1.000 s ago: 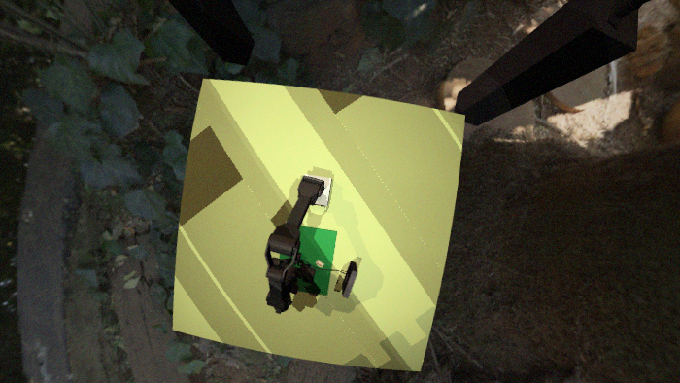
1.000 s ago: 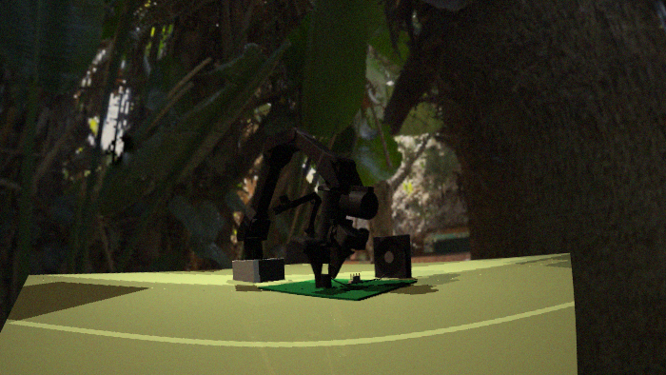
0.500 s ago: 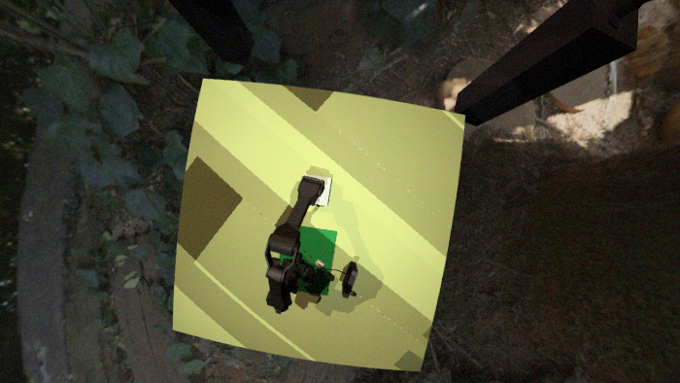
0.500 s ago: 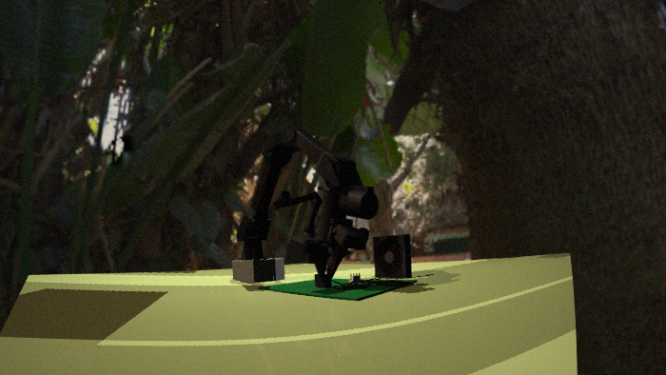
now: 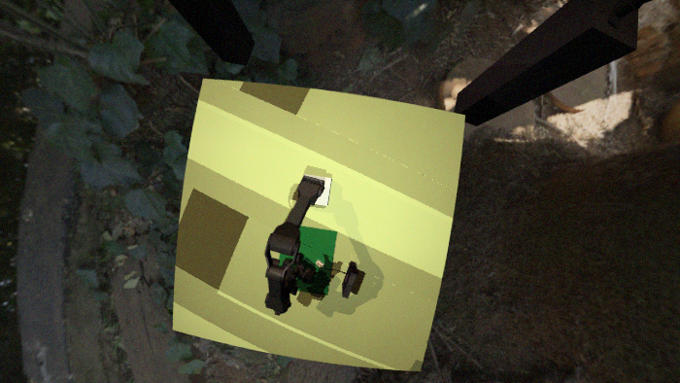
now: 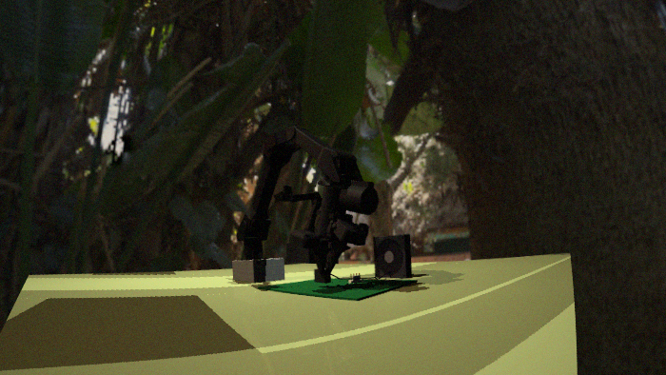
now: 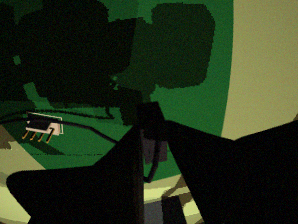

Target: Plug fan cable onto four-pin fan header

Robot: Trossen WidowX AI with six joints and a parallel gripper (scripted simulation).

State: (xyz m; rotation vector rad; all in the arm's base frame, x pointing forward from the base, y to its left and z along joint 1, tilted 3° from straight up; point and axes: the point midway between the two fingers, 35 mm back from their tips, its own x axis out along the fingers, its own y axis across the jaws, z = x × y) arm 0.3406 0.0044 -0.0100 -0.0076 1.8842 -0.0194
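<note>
Now: gripper tip 40 mm to the right of the green board and 50 mm above it. The rest, counted from my gripper tip: dark plug: 10 mm behind; then four-pin header: 100 mm to the left, 40 mm below; then black fan: 10 mm ahead, 230 mm to the left, 20 mm above.
</note>
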